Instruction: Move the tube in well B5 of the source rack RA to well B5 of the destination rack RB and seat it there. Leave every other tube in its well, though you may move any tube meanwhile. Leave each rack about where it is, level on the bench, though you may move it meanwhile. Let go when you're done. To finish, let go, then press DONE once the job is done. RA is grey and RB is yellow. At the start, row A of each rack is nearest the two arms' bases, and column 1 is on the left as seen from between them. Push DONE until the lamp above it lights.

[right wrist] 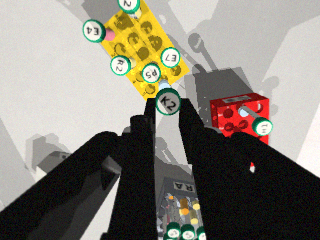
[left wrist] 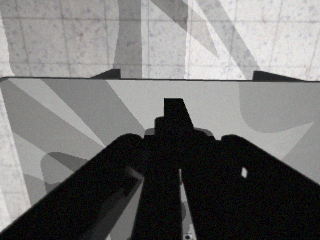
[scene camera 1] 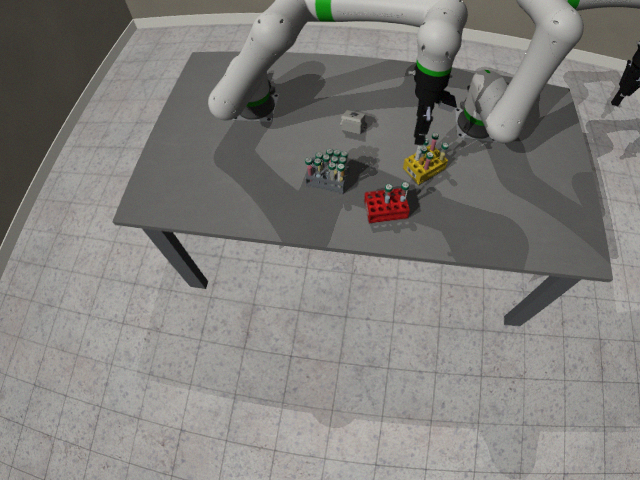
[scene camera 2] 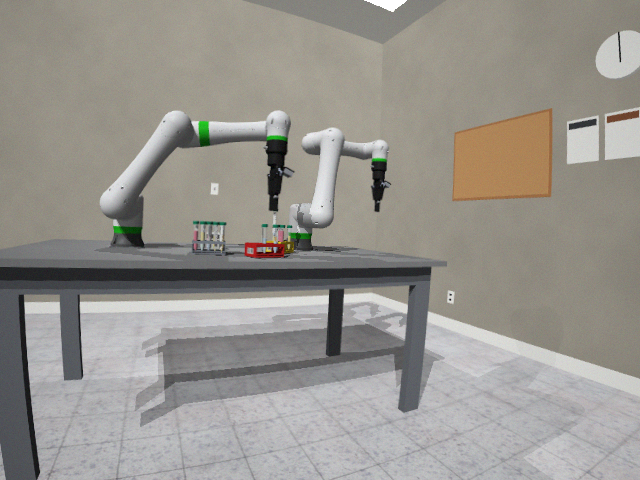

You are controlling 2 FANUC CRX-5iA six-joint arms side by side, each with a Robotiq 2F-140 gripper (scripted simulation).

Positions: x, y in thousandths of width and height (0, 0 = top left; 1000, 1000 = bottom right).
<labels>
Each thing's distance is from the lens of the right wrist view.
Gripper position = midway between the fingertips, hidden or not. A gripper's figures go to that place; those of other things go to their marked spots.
my right gripper (right wrist: 523, 469): 0.17 m
red rack (right wrist: 702, 469): 0.38 m
</labels>
